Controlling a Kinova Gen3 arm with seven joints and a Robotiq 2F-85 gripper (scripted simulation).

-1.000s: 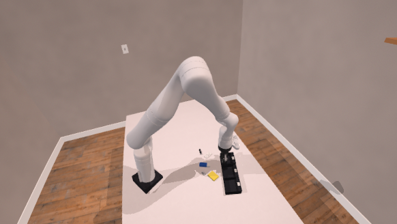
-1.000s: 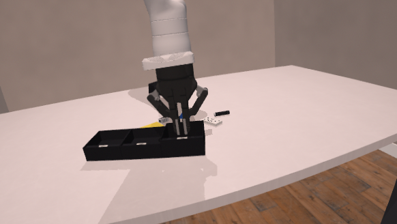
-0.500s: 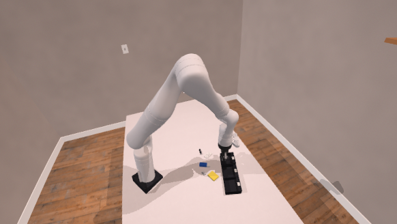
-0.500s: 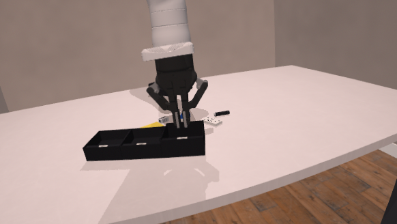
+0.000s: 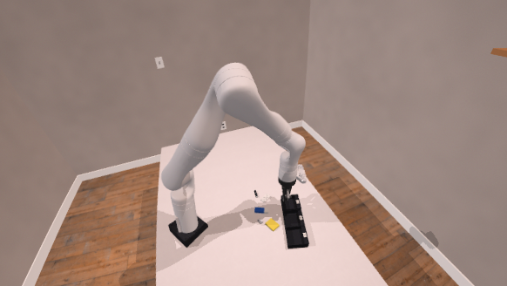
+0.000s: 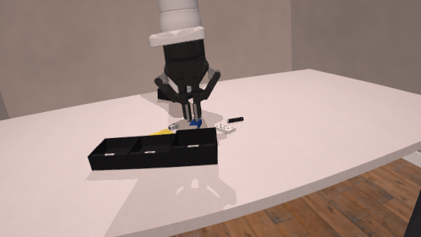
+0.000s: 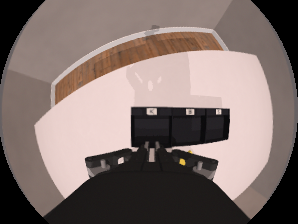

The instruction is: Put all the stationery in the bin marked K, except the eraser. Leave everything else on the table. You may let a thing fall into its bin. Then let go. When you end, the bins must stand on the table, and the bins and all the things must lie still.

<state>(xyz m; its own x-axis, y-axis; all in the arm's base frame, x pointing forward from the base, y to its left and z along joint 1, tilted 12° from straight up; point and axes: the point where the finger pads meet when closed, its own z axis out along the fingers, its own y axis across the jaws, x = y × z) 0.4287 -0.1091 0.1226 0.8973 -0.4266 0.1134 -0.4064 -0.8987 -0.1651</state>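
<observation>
Now: the white-grey thing 14 cm behind my hand, 2 cm to the right of it and 7 cm below it. From my hand the other things lie so: blue block (10 cm behind, 3 cm to the left, 8 cm below); then white domino (5 cm behind, 9 cm to the left, 8 cm below); then yellow pad (10 cm behind, 6 cm to the right, 8 cm below).
</observation>
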